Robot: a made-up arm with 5 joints. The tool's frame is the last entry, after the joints. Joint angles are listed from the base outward. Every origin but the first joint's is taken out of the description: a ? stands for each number. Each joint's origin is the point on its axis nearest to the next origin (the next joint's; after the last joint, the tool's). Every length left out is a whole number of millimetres.
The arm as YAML. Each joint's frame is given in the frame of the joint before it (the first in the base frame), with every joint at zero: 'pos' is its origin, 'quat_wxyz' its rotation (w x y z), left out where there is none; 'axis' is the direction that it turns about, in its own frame. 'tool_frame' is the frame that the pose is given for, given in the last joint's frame.
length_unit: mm
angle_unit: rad
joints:
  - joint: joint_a
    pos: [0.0, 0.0, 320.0]
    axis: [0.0, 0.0, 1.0]
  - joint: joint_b
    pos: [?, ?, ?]
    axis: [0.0, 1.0, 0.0]
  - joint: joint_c
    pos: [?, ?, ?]
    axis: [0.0, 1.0, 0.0]
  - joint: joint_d
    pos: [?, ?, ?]
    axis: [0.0, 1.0, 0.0]
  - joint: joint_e
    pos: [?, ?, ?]
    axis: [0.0, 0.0, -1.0]
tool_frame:
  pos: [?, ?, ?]
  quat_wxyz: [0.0, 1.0, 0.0, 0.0]
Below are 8 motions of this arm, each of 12 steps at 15 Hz.
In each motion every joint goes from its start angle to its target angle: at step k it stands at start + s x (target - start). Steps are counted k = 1, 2, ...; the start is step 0. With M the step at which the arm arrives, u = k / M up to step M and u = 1 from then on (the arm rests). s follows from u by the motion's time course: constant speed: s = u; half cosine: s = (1 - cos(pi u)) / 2; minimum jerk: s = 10 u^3 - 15 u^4 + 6 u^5.
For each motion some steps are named. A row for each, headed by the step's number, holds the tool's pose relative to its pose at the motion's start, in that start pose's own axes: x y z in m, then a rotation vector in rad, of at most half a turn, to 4 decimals.
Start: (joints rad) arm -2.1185 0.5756 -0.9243 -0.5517 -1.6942
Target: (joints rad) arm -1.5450 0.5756 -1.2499 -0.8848 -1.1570
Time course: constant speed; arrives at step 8
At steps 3, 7, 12:
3: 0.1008 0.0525 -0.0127 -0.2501 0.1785 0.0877
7: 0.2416 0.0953 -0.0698 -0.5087 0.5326 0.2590
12: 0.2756 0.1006 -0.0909 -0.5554 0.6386 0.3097

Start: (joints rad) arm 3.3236 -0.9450 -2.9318 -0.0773 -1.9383
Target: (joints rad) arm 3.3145 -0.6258 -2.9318 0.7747 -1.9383
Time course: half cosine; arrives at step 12
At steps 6, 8, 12:
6: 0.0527 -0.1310 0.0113 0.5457 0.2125 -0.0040
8: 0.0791 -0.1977 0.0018 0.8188 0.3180 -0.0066
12: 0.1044 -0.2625 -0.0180 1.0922 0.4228 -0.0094

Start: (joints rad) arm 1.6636 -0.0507 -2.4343 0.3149 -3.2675
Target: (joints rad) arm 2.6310 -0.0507 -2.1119 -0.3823 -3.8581
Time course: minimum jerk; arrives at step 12
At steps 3, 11, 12:
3: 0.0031 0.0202 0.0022 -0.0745 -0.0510 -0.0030
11: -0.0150 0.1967 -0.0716 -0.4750 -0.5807 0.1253
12: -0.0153 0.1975 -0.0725 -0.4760 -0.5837 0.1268

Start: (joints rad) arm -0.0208 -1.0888 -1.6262 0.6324 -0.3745
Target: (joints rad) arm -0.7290 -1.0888 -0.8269 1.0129 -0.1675
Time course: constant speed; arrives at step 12
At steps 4, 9, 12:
4: -0.0708 -0.0511 0.0662 -0.0824 -0.4443 -0.0058
9: -0.1929 -0.0740 0.1041 -0.2708 -0.9861 0.1035
12: -0.2699 -0.0766 0.0969 -0.4191 -1.2899 0.2328

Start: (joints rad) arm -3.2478 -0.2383 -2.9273 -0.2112 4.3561
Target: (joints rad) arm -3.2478 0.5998 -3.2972 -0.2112 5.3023
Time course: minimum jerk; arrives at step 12
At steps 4, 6, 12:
4: 0.0327 -0.0878 -0.0133 0.0952 0.0250 0.1984
6: 0.0756 -0.2032 -0.0539 0.2346 0.0282 0.4709
12: 0.1386 -0.3725 -0.1769 0.4825 -0.0566 0.9283

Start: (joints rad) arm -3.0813 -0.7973 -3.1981 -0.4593 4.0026
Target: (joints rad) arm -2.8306 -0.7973 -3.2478 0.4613 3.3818
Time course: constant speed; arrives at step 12
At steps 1, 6, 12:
1: -0.0063 -0.0096 0.0033 0.0672 0.0339 -0.0457
6: -0.0357 -0.0608 0.0115 0.3685 0.2587 -0.2473
12: -0.0664 -0.1241 0.0016 0.6269 0.6382 -0.4140

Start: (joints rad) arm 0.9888 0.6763 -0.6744 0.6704 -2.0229
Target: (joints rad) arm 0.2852 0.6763 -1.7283 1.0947 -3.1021
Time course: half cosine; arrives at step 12
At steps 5, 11, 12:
5: -0.1271 -0.0036 -0.1022 -0.2678 -0.0312 -0.1755
11: -0.3203 -0.1940 -0.2365 -0.5300 -0.3510 -0.3682
12: -0.3239 -0.2019 -0.2390 -0.5322 -0.3629 -0.3719

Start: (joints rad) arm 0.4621 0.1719 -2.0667 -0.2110 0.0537
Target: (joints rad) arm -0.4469 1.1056 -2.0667 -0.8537 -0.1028
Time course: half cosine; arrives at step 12
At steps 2, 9, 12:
2: -0.0349 0.0279 0.0131 -0.0536 -0.0169 -0.0410
9: -0.3667 0.4714 -0.1585 -0.7129 -0.2461 -0.4378
12: -0.4054 0.5357 -0.2531 -0.8415 -0.2929 -0.4924

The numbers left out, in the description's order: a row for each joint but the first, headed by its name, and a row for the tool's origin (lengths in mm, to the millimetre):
joint_b: 0.0 0.0 0.0
joint_c: 65.0 0.0 345.0
joint_d: 64.0 0.0 -282.0
joint_e: 46.0 0.0 -58.0
tool: 0.0 0.0 0.0

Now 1 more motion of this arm.
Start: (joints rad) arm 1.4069 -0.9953 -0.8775 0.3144 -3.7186
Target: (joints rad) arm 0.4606 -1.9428 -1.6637 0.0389 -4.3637
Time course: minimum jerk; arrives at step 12
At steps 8, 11, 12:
8: -0.0967 0.3341 -0.4124 1.5636 -0.6002 -0.9717
11: -0.0591 0.5331 -0.4005 1.9334 -0.7081 -1.3317
12: -0.0576 0.5380 -0.3993 1.9421 -0.7110 -1.3410

